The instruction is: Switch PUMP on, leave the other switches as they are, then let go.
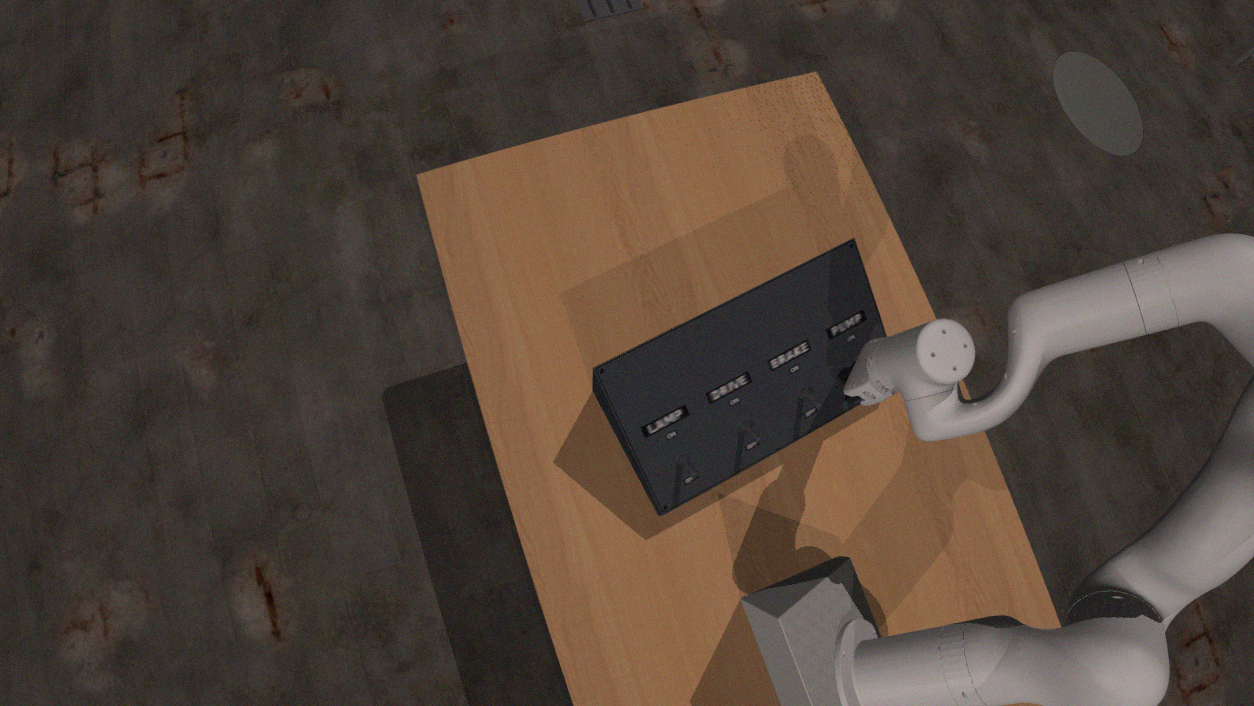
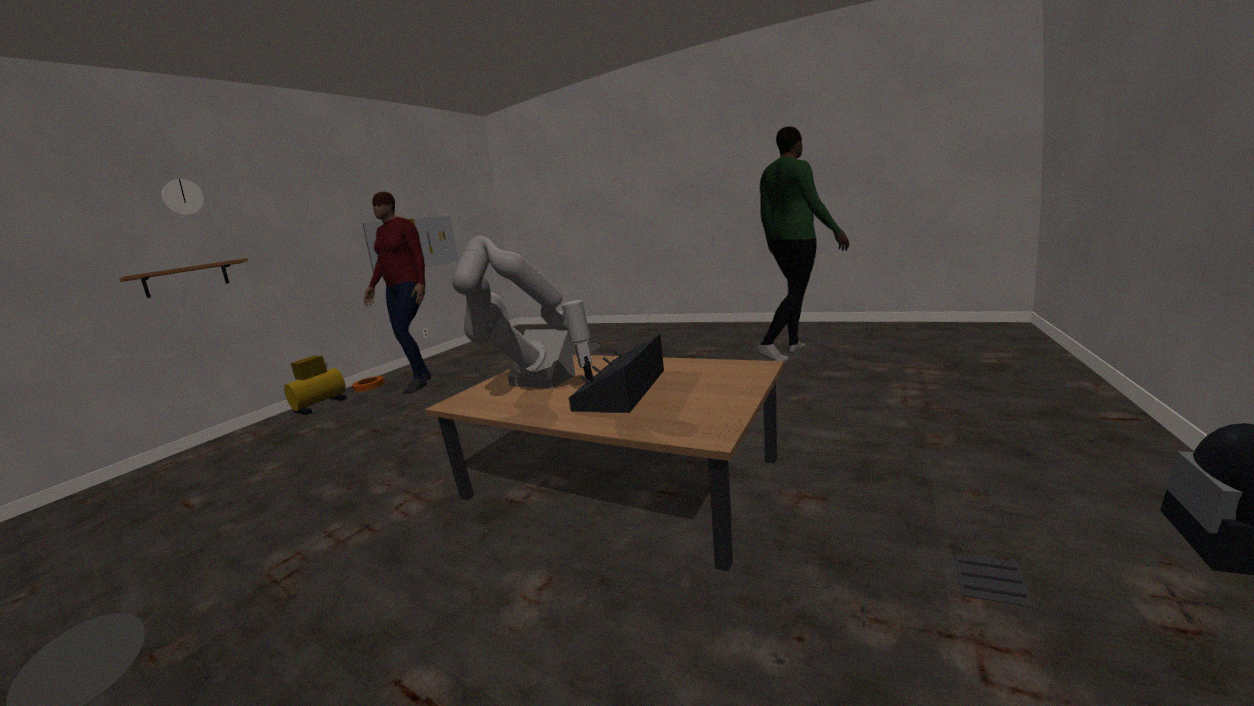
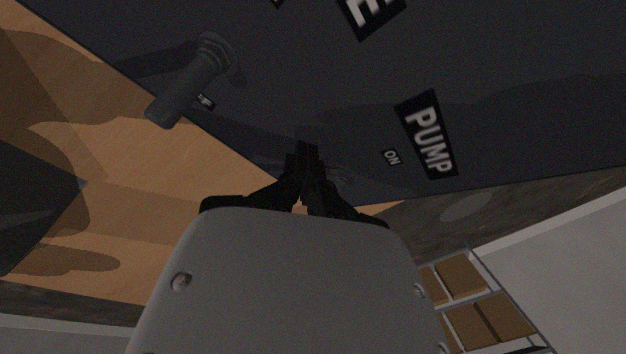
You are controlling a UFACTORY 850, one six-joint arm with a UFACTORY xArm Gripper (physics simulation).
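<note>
The dark sloped switch panel (image 1: 702,342) (image 2: 627,378) (image 3: 300,65) carries the labels LAMP (image 1: 664,420), DRIVE (image 1: 729,386), BRAKE (image 1: 789,354) and PUMP (image 1: 845,324) (image 3: 427,135). My gripper (image 1: 851,396) (image 2: 588,375) (image 3: 303,156) is shut and empty, its fingertips close to the panel's lower part, on the OFF side of PUMP's ON mark (image 3: 391,157). The PUMP switch is mostly hidden behind the fingers; part of its collar (image 3: 341,175) shows, and its lever position cannot be told. The BRAKE lever (image 3: 185,90) leans toward its OFF mark. The levers of LAMP and DRIVE look tilted the same way.
The panel stands on a wooden table (image 1: 526,228) (image 2: 702,403). The arm's grey base (image 1: 802,635) (image 2: 545,355) is on the table beyond the panel's lower edge. The BRAKE lever stands up beside the fingers. Two people, in red (image 2: 399,249) and green (image 2: 787,201), are away from the table.
</note>
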